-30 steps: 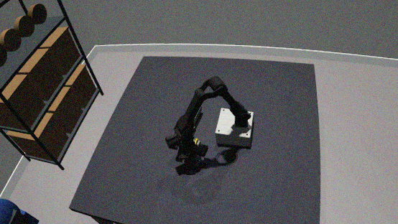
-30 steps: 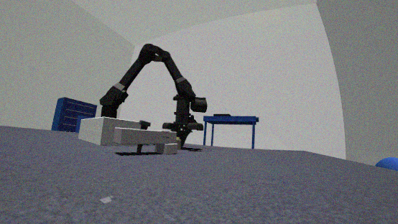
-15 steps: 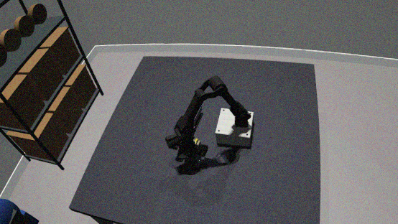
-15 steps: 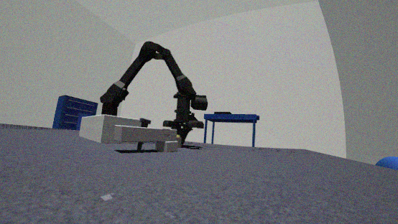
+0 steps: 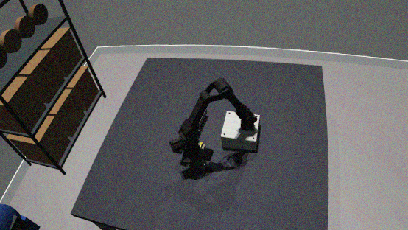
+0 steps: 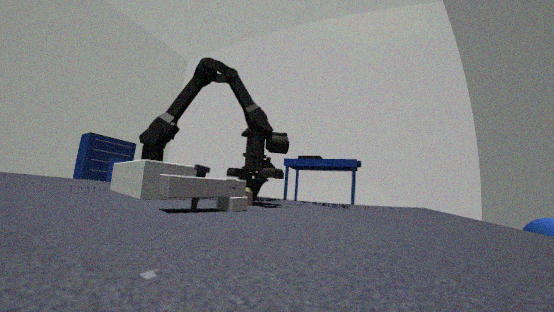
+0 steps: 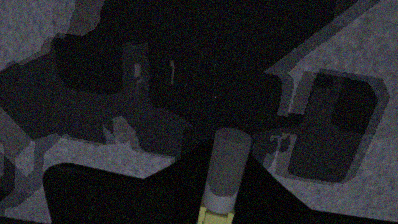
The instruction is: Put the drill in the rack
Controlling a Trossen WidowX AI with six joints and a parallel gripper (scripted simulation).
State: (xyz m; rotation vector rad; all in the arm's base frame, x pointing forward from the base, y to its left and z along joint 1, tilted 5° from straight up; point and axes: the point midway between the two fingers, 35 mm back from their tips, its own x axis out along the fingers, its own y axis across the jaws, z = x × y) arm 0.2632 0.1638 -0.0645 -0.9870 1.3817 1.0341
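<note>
Now: the drill 10 mm behind my gripper tip, 40 mm to the right of it and 30 mm above it. Also, from my gripper tip: black key: 260 mm to the right, 40 mm above; then tan block: 20 mm behind, 50 mm to the right, 10 mm above.
</note>
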